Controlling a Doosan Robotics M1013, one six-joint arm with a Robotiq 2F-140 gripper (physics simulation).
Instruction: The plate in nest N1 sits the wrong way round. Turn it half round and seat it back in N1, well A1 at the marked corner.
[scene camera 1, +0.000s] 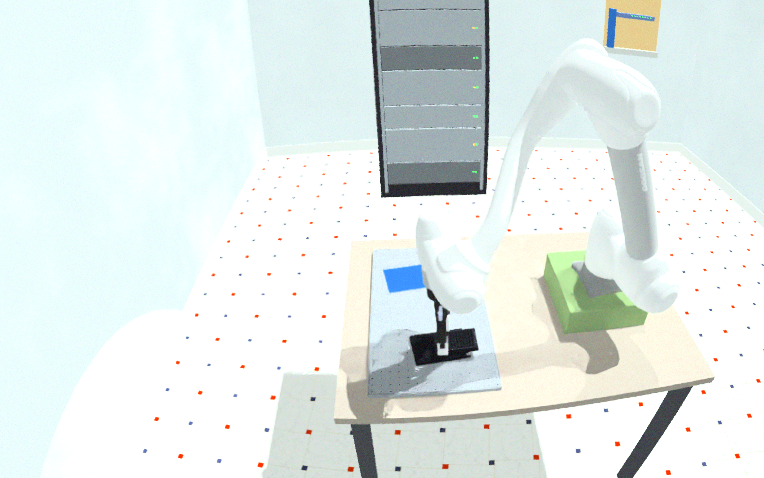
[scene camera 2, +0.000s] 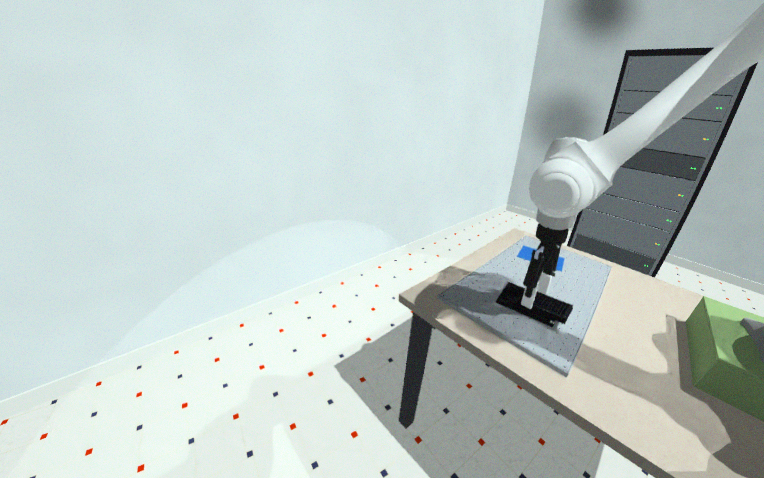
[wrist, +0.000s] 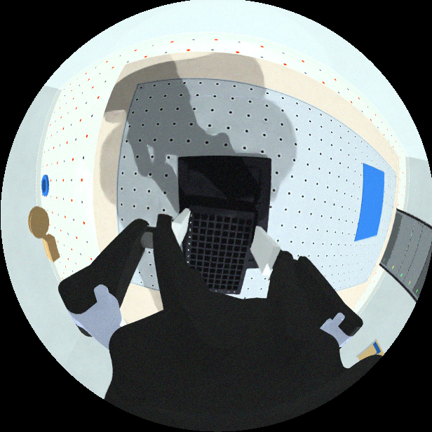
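Note:
The black well plate is between the fingers of my gripper, which is shut on its two sides. The black nest lies on the perforated board. The plate is low over one end of the nest and sticks out past that end, to the right in scene camera 1. The rest of the nest is uncovered. The gripper body hides the plate's near end in the wrist view. I cannot make out the marked corner or well A1.
The grey perforated board lies on the wooden table, with a blue rectangle on it. The arm stands on a green block. A server rack stands behind.

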